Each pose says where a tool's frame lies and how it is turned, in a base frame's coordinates. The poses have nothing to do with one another.
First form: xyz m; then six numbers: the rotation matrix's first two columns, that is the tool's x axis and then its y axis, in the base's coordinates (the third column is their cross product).
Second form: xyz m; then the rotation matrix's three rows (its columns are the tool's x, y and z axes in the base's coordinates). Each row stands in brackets. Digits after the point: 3 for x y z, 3 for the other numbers.
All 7 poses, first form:
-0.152, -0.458, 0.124, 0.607, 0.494, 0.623, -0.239, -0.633, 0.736
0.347, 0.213, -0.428, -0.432, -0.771, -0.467, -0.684, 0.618, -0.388
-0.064, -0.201, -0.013, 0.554, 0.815, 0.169, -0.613, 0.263, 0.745
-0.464, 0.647, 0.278, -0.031, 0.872, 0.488, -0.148, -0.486, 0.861
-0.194, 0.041, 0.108, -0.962, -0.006, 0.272, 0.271, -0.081, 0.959
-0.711, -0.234, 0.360, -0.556, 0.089, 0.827, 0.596, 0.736, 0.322
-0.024, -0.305, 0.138, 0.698, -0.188, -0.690, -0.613, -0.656, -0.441
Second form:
[-0.152, -0.458, 0.124], [[0.607, -0.239, 0.758], [0.494, -0.633, -0.596], [0.623, 0.736, -0.266]]
[0.347, 0.213, -0.428], [[-0.432, -0.684, 0.588], [-0.771, 0.618, 0.152], [-0.467, -0.388, -0.794]]
[-0.064, -0.201, -0.013], [[0.554, -0.613, 0.563], [0.815, 0.263, -0.516], [0.169, 0.745, 0.645]]
[-0.464, 0.647, 0.278], [[-0.031, -0.148, 0.988], [0.872, -0.486, -0.046], [0.488, 0.861, 0.144]]
[-0.194, 0.041, 0.108], [[-0.962, 0.271, 0.016], [-0.006, -0.081, 0.996], [0.272, 0.959, 0.080]]
[-0.711, -0.234, 0.360], [[-0.556, 0.596, -0.580], [0.089, 0.736, 0.672], [0.827, 0.322, -0.462]]
[-0.024, -0.305, 0.138], [[0.698, -0.613, -0.370], [-0.188, -0.656, 0.731], [-0.690, -0.441, -0.573]]

